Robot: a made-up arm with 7 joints.
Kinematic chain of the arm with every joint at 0, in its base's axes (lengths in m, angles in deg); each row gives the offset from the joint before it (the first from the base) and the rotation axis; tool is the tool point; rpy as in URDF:
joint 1: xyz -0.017 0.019 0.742 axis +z
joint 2: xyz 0 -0.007 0.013 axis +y
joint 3: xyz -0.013 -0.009 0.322 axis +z
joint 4: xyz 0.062 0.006 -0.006 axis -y
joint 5: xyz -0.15 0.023 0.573 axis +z
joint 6: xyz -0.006 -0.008 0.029 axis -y
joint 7: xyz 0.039 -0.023 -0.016 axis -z
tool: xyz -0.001 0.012 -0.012 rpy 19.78 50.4 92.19
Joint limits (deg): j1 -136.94..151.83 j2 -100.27..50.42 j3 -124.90..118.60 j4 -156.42..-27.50 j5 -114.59..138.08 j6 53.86..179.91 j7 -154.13..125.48
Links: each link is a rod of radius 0.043 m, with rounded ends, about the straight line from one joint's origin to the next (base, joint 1, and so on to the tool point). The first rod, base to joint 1, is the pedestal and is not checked.
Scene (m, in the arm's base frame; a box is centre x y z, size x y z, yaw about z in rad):
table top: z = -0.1
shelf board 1: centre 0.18 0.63 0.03 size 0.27 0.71 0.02 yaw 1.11
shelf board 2: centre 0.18 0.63 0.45 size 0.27 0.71 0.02 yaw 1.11
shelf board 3: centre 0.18 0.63 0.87 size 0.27 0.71 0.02 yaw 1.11
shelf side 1: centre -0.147 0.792 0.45 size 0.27 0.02 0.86 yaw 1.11
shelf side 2: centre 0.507 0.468 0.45 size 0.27 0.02 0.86 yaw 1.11
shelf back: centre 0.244 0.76 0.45 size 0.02 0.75 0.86 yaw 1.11
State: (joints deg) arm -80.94 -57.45 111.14 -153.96 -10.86 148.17 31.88
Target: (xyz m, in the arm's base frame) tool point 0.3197 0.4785 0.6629
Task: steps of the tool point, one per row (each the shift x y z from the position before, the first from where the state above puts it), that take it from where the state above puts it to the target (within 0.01 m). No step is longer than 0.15 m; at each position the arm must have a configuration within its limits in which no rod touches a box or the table.
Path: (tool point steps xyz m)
1: -0.0160 0.1144 0.0142
2: -0.0379 0.1007 0.0187
3: -0.0549 0.0841 0.0201
4: -0.0682 0.0672 0.0194
5: -0.0786 0.0499 0.0176
6: 0.0412 -0.0092 -0.0039
7: 0.0375 -0.0044 0.0107
8: 0.0302 0.0024 0.0230
9: 0.0196 0.0097 0.0312
10: 0.0072 0.0170 0.0354

